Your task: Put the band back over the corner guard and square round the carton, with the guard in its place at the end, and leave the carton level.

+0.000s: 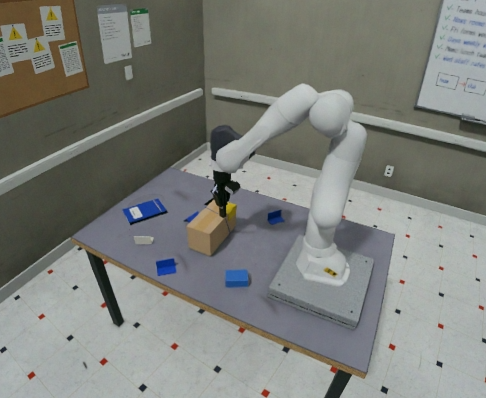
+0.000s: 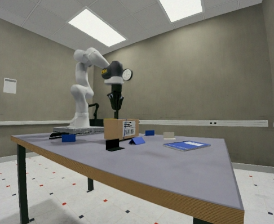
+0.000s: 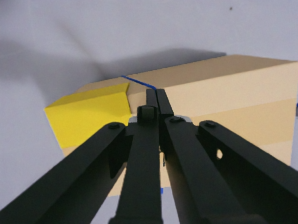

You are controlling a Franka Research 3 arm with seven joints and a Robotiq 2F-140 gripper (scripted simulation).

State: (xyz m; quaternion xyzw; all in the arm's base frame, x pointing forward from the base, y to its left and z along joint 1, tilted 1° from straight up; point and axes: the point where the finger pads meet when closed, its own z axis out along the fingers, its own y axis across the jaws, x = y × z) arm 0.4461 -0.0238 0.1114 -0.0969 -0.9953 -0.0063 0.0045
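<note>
Now: hand 70 mm to the left of the yellow corner guard and 40 mm above it. The rest, counted from my hand: brown carton (50 mm ahead, 20 mm to the left, 100 mm below); then blue block (180 mm behind, 210 mm to the left, 150 mm below); then black bracket (200 mm ahead, 240 mm to the right, 160 mm below).
</note>
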